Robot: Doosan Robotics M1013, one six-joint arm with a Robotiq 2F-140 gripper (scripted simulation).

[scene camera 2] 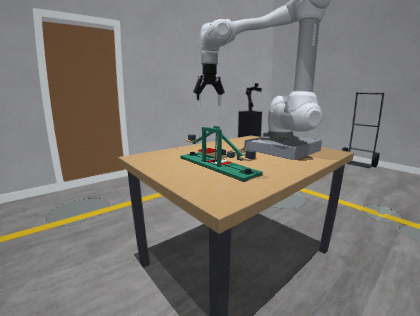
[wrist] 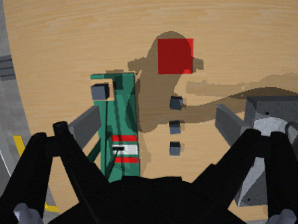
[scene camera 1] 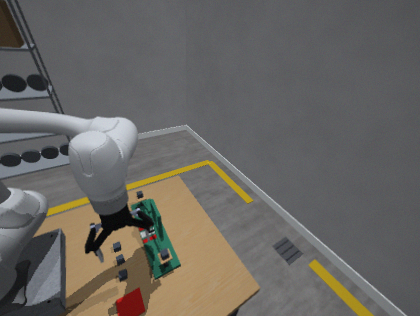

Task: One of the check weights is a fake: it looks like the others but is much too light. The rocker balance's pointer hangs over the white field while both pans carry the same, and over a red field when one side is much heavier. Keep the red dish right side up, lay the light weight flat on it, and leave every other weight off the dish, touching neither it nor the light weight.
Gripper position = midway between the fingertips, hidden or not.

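Observation:
Scene camera 1 shows the gripper [scene camera 1: 126,247]. Scene camera 2 shows a green rocker balance [scene camera 2: 240,172]. Visible in the wrist view: a red dish [wrist: 175,56], the balance [wrist: 118,132] and the gripper [wrist: 157,115].

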